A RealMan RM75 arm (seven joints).
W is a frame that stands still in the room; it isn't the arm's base.
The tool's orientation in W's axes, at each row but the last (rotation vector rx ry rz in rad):
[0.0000, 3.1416, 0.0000]
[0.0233, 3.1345, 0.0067]
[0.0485, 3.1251, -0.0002]
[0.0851, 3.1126, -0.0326]
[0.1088, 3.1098, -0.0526]
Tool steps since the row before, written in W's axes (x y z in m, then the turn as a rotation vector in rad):
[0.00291, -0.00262, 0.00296, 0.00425, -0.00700, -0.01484]
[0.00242, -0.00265, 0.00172, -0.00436, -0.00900, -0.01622]
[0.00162, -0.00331, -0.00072, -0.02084, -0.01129, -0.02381]
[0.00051, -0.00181, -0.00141, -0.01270, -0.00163, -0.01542]
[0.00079, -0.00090, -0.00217, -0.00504, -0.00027, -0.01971]
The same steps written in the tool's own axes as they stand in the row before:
[-0.00291, -0.00262, -0.00296, -0.00425, -0.00700, 0.01484]
[-0.00247, -0.00261, -0.00171, 0.00434, -0.00913, 0.01615]
[-0.00171, -0.00326, 0.00075, 0.02086, -0.01193, 0.02348]
[-0.00057, -0.00175, 0.00146, 0.01302, -0.00201, 0.01510]
[-0.00078, -0.00077, 0.00222, 0.00561, 0.00002, 0.01956]

